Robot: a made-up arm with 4 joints. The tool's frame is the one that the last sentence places.
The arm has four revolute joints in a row. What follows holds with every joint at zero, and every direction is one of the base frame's. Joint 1 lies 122.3 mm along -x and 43.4 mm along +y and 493.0 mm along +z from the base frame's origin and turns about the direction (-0.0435, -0.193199, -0.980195), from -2.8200 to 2.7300 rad. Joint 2 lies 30.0 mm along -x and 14.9 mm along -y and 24.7 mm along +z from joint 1 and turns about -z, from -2.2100 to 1.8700 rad. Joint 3 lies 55.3 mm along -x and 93.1 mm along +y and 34.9 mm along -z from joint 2 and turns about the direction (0.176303, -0.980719, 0.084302), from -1.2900 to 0.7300 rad. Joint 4 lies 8.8 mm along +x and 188.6 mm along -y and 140.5 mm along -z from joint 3 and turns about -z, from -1.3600 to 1.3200 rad. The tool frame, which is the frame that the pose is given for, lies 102.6 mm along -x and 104.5 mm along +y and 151.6 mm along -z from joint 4; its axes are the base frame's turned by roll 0.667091, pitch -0.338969 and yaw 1.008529 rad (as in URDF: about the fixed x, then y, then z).
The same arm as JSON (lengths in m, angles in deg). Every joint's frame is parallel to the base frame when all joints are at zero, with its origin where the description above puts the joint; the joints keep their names.
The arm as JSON. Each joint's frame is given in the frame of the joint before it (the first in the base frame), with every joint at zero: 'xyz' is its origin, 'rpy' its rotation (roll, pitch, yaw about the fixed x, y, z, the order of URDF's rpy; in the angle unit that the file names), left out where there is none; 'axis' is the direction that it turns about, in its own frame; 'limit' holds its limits. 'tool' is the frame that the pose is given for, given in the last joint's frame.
{"units": {"length": "m", "angle": "deg"}, "joints": [
  {"name": "joint 1", "type": "revolute", "origin": {"xyz": [-0.1223, 0.0434, 0.493]}, "axis": [-0.0435, -0.193199, -0.980195], "limit": {"lower": -161.57, "upper": 156.42}},
  {"name": "joint 2", "type": "revolute", "origin": {"xyz": [-0.03, -0.0149, 0.0247]}, "axis": [0.0, 0.0, -1.0], "limit": {"lower": -126.62, "upper": 107.14}},
  {"name": "joint 3", "type": "revolute", "origin": {"xyz": [-0.0553, 0.0931, -0.0349]}, "axis": [0.176303, -0.980719, 0.084302], "limit": {"lower": -73.91, "upper": 41.83}},
  {"name": "joint 4", "type": "revolute", "origin": {"xyz": [0.0088, -0.1886, -0.1405]}, "axis": [0.0, 0.0, -1.0], "limit": {"lower": -77.92, "upper": 75.63}}
], "tool": {"origin": {"xyz": [-0.1026, 0.1045, -0.1516], "rpy": [38.22, -19.42, 57.78]}}}

